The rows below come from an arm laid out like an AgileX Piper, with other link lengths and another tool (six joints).
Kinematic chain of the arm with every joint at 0, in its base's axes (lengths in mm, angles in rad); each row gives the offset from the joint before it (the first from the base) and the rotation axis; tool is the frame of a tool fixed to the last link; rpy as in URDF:
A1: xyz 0 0 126.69 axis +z
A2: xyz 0 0 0 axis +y
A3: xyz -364.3 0 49.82 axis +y
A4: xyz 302.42 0 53.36 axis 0.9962 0 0.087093
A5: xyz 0 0 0 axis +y
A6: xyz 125.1 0 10.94 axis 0.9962 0 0.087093
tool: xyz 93.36 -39 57.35 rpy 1.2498 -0.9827 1.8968
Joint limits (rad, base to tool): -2.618..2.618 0..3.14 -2.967..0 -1.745..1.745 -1.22..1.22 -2.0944..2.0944
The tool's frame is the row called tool.
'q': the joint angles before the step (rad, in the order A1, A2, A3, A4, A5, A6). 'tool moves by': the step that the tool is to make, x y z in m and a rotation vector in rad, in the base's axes. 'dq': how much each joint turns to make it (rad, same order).
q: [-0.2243 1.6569 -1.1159 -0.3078 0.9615 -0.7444]
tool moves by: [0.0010 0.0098 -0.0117 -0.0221 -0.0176 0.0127]
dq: [0.0335 0.0000 0.0516 -0.0429 -0.0609 0.0611]
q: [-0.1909 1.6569 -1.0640 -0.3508 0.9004 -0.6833]
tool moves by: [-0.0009 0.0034 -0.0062 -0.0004 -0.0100 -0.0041]
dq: [0.0092 -0.0001 0.0258 -0.0106 -0.0296 0.0291]
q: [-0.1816 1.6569 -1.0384 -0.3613 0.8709 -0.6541]
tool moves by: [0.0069 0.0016 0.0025 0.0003 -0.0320 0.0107]
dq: [0.0013 -0.0001 0.0022 -0.0008 -0.0353 0.0019]
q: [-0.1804 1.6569 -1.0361 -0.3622 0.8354 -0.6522]
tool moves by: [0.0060 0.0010 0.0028 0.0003 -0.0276 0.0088]
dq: [0.0001 0.0000 0.0002 0.0000 -0.0291 0.0002]
